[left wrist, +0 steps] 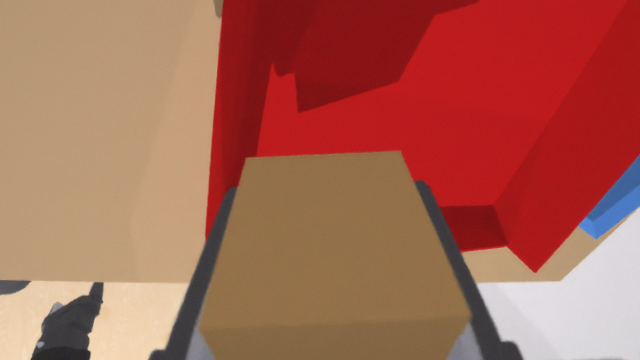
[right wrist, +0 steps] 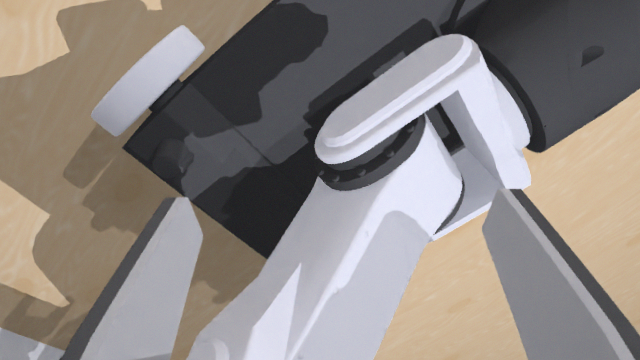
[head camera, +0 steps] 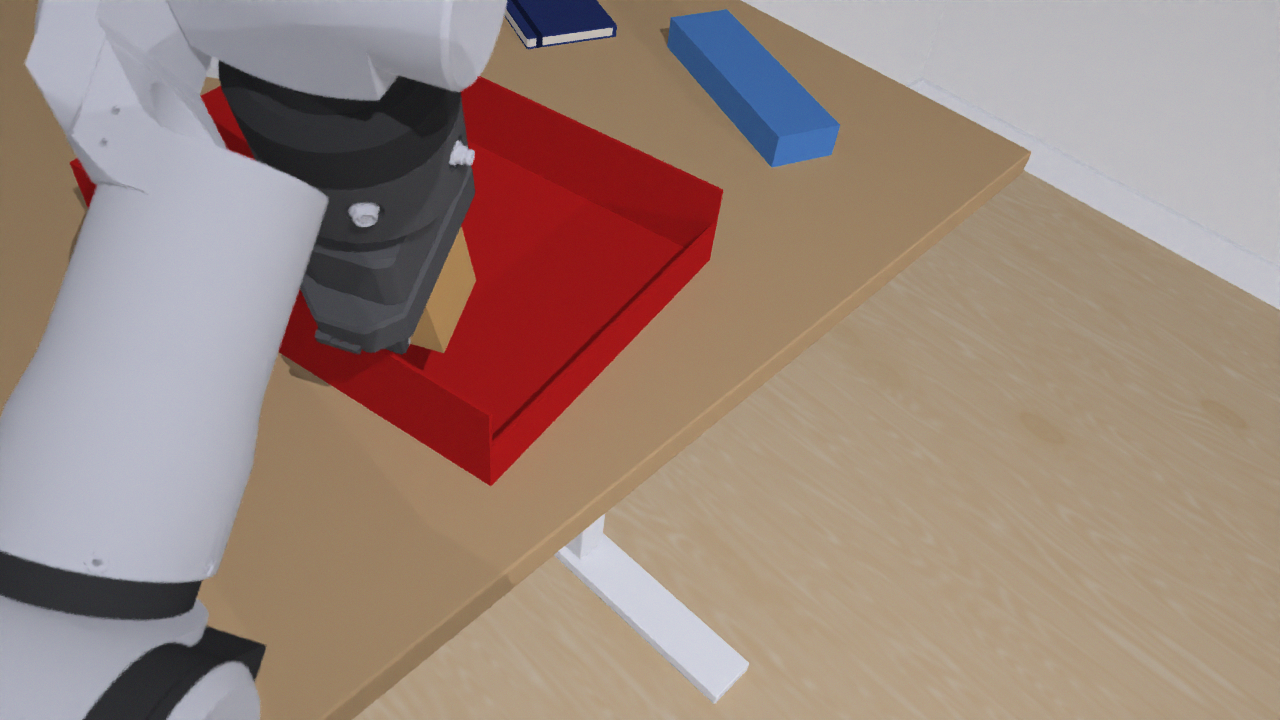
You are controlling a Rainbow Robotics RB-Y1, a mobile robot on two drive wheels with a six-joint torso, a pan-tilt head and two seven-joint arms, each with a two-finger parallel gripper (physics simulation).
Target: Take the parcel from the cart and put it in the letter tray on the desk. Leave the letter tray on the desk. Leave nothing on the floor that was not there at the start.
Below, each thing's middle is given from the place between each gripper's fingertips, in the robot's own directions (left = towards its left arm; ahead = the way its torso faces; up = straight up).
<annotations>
Right now the red letter tray (head camera: 577,241) is 13 cm ahead of my left hand, 4 cm below it and 2 cm to the left of it. Round my left hand: light blue box (head camera: 785,124) (35 cm ahead, 26 cm to the right, 6 cm below); then brown cardboard parcel (head camera: 454,285) (2 cm above, 1 cm behind).
Right now the brown cardboard parcel is 60 cm ahead of my right hand, 51 cm above it and 36 cm to the left of it. Round my right hand: light blue box (96 cm ahead, 43 cm above, 11 cm to the left); then red letter tray (74 cm ahead, 45 cm above, 38 cm to the left).
</annotations>
